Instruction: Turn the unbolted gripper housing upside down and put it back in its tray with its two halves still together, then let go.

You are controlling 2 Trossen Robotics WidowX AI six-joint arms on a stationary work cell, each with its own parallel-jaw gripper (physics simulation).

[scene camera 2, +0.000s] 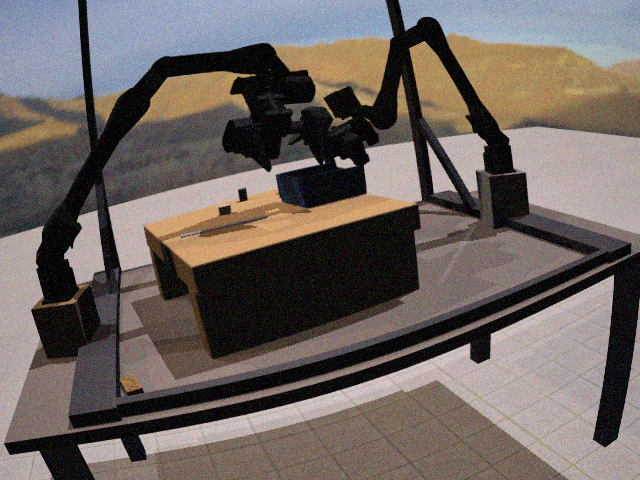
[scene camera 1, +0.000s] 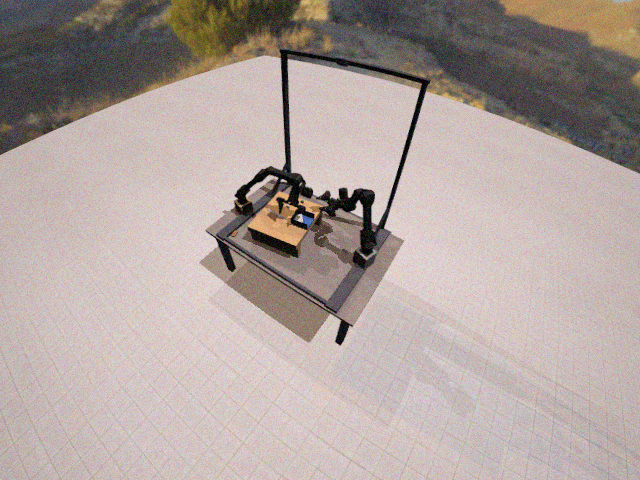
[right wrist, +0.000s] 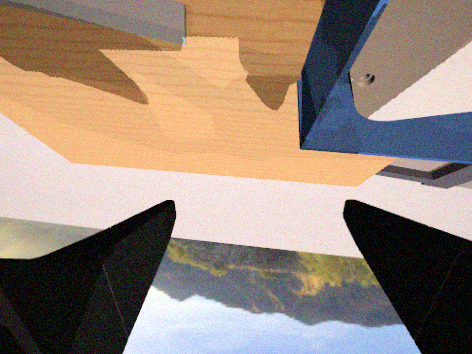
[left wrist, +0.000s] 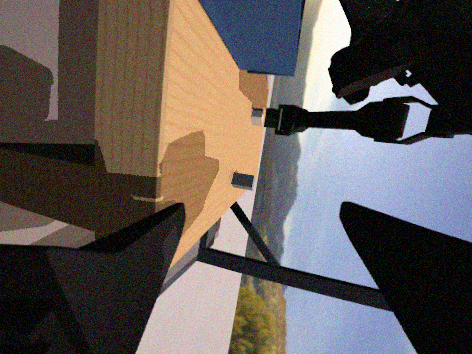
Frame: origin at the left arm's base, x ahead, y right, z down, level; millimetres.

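Seen in the pictures: left gripper, fingertip midpoint: (scene camera 2: pixel 295 164) (scene camera 1: pixel 317 203) (left wrist: pixel 262 209); right gripper, fingertip midpoint: (scene camera 2: pixel 296 166) (scene camera 1: pixel 286 217) (right wrist: pixel 259 207); left arm's base, link origin: (scene camera 2: pixel 500 171) (scene camera 1: pixel 366 251); right arm's base, link origin: (scene camera 2: pixel 60 296) (scene camera 1: pixel 242 201).
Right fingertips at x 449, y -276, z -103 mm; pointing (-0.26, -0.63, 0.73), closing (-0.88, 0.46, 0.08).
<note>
Offsets run from my right fingertips to a thing's top centre. Level surfaces: height alone.
The blue tray @(dx -35, dy +100, dz +24 mm) (scene camera 1: pixel 308 220) (scene camera 2: pixel 323 187) (left wrist: pixel 265 37) (right wrist: pixel 325 122) stands on the raised wooden bench @(dz +76 mm) (scene camera 1: pixel 279 227) (scene camera 2: pixel 330 219) (left wrist: pixel 215 120) (right wrist: pixel 185 135), near its right end in scene camera 2. The pale housing @(dx -22, dy +77, dz +38 mm) (scene camera 1: pixel 299 219) (right wrist: pixel 400 75) lies in the tray, partly in shadow, with a rounded corner and a small round hole showing. Its far part is cut off in the right wrist view; which face is up cannot be told. My right gripper (right wrist: pixel 259 207) is open and empty above the bench, beside the tray. My left gripper (left wrist: pixel 262 209) is open and empty, pointing sideways beside the tray.
Small dark blocks @(dx +140, dy +105, dz +61 mm) (scene camera 2: pixel 224 209) @(dx +115, dy +210, dz +51 mm) (scene camera 2: pixel 242 194) (left wrist: pixel 243 180) stand on the bench. A grey bar @(dx +132, dy +1, dz +74 mm) (scene camera 2: pixel 191 234) (right wrist: pixel 150 22) lies there too. The two arms are close together near the tray. A small wooden piece @(dx +275, dy -270, dz +211 mm) (scene camera 2: pixel 131 384) lies at the table's front left corner.
</note>
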